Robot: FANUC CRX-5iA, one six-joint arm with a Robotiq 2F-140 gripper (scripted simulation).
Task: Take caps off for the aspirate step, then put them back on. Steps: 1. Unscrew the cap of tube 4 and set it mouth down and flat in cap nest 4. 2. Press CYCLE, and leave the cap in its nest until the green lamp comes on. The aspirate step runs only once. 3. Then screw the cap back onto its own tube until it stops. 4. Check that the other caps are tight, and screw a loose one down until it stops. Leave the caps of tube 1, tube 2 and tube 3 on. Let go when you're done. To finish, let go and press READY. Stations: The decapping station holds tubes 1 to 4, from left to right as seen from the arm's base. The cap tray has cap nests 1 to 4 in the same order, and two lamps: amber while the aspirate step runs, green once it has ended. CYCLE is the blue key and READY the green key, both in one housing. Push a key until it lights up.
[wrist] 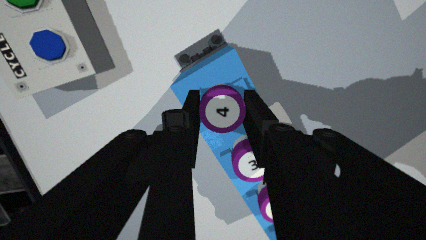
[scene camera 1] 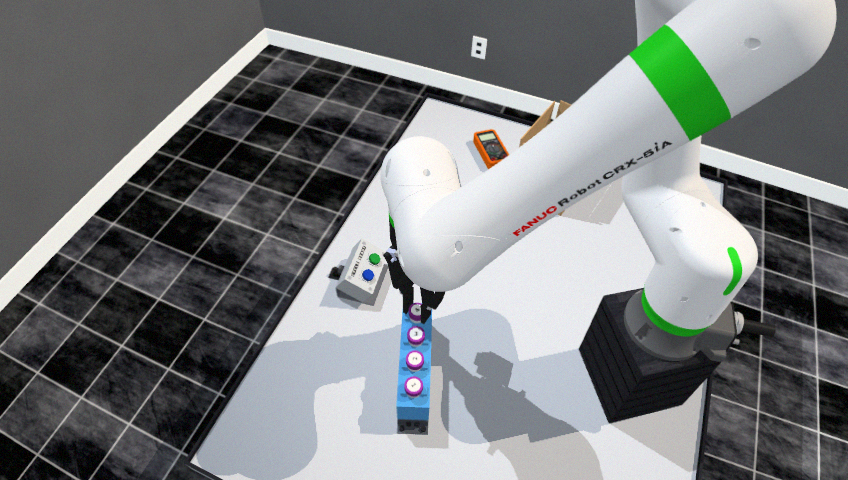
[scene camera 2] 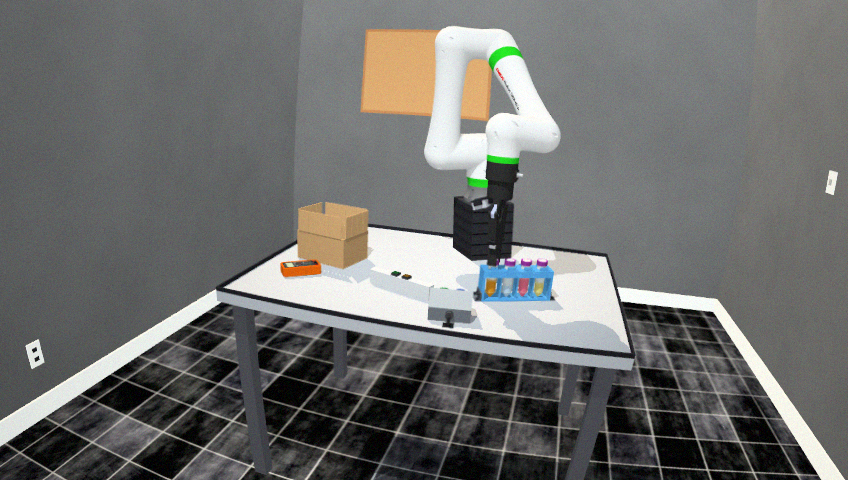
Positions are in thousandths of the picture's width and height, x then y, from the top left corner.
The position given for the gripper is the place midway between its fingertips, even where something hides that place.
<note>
In view: the gripper (scene camera 2: 582, 549), a cardboard box (scene camera 2: 386, 499) and a blue cycle key (wrist: 109, 185).
The gripper also shows in the wrist view (wrist: 520, 444) and in scene camera 1 (scene camera 1: 492, 653). The wrist view misses the cardboard box: it is out of frame.
</note>
